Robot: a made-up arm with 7 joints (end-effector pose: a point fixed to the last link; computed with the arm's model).
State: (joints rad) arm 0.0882 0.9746 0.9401 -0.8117 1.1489 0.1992 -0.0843
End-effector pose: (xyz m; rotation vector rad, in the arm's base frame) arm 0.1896 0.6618 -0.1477 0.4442 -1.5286 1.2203
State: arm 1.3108 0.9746 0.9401 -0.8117 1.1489 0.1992 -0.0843
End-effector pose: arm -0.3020 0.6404 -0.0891 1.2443 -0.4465 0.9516
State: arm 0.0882 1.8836 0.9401 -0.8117 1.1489 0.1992 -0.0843
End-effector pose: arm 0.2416 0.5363 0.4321 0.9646 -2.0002 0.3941
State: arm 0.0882 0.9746 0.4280 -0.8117 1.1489 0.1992 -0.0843
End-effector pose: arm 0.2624 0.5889 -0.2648 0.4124 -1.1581 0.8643
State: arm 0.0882 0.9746 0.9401 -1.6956 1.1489 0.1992 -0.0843
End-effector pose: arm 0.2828 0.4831 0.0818 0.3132 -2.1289 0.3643
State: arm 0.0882 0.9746 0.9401 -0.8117 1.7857 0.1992 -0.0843
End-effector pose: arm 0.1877 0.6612 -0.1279 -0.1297 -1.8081 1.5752
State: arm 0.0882 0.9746 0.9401 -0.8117 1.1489 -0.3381 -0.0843
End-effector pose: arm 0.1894 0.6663 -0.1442 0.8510 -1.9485 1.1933
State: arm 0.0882 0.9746 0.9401 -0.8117 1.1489 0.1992 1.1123
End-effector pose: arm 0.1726 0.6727 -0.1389 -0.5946 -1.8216 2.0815
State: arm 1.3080 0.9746 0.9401 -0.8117 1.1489 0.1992 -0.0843
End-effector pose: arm -0.3011 0.6407 -0.0899 1.2429 -0.4491 0.9525
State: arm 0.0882 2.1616 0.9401 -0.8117 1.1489 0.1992 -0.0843
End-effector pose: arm 0.2564 0.4008 0.5615 1.1084 -2.0921 0.1003
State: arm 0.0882 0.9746 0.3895 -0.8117 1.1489 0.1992 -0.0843
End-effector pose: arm 0.2649 0.5826 -0.2745 0.4095 -1.1301 0.8378
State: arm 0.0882 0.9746 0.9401 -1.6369 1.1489 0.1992 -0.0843
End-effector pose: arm 0.2816 0.5007 0.0704 0.3240 -2.0968 0.4266
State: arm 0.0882 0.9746 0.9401 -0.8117 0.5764 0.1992 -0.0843
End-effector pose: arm 0.1817 0.6664 -0.1632 0.8732 -1.2119 0.8626
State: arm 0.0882 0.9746 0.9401 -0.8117 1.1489 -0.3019 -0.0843
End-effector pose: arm 0.1894 0.6661 -0.1445 0.8225 -1.9209 1.1975
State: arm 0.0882 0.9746 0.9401 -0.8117 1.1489 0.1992 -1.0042
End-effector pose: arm 0.1901 0.6594 -0.1650 1.0042 -1.0937 0.4901
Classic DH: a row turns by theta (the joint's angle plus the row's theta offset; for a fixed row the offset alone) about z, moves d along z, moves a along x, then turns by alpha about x. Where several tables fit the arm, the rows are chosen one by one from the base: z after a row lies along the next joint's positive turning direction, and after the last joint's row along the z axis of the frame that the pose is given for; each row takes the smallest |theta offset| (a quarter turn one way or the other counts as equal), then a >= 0, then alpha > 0; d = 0 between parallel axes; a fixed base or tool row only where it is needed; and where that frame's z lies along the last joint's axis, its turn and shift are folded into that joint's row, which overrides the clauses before.
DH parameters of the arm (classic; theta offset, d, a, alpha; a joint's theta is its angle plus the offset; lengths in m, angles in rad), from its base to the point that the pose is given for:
base (fixed): 0 0.0178 -0.0117 -1.2217
joint 1: -1.5708 0.0016 0.0147 -1.5708
joint 2: 1.2217 0.0186 -0.0163 1.5708
joint 3: 1.5708 -0.372 0.0641 -1.5708
joint 4: 0 -0.0146 -0.0368 1.5708
joint 5: 0 -0.3511 -0.0132 -1.5708
joint 6: 0 -0.0025 -0.0084 1.5708
joint 7: -1.494 0 0.0196 0
tool (fixed): 1.494 -0.0068 0 0

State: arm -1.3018 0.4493 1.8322 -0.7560 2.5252 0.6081 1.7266
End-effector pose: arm 0.5659 0.4131 -0.0411 1.6589 -1.0776 0.4775
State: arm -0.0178 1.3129 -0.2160 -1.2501 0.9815 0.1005 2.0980
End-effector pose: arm 0.3904 0.4857 -0.1754 -0.9008 -1.0862 1.7025
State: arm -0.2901 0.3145 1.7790 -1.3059 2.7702 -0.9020 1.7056
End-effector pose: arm 0.0866 0.5289 -0.3101 0.6716 0.0274 0.2201
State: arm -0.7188 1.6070 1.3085 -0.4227 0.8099 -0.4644 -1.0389
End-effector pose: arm 0.1021 0.6892 0.3055 1.8042 -1.7988 1.3462
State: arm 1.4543 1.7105 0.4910 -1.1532 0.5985 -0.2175 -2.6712
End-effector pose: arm 0.0904 0.6871 -0.0956 -0.7722 -1.0819 2.4912
